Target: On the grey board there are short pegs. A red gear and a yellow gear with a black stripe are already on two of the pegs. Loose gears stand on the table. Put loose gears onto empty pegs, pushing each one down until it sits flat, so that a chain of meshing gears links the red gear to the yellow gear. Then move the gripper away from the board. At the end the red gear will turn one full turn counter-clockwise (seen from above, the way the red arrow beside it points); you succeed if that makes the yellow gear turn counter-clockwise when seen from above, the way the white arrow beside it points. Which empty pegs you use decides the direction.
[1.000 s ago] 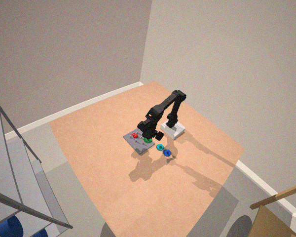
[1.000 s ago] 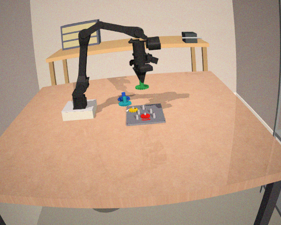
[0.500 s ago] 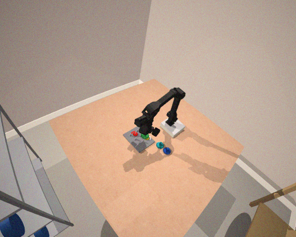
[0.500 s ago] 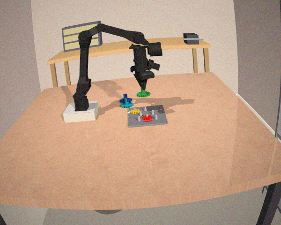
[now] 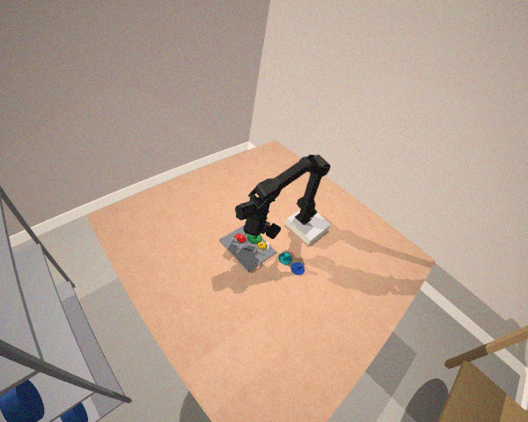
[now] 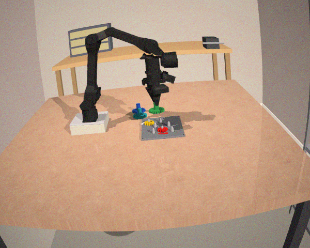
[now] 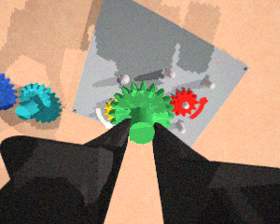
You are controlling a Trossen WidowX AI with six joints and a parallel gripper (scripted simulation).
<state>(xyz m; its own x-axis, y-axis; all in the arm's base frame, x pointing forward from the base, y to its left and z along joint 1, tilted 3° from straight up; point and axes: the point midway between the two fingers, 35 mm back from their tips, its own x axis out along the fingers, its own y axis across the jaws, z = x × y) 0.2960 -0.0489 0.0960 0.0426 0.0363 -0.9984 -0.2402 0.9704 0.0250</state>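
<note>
Now: gripper tip 8 cm above the red gear, 6 cm to the left of it and 1 cm short of it. From my gripper tip the other things lie so: yellow gear: 8 cm below, 4 cm behind, 2 cm to the left; teal gear: 14 cm to the left, 8 cm below, 8 cm behind; green gear: 1 cm below.
</note>
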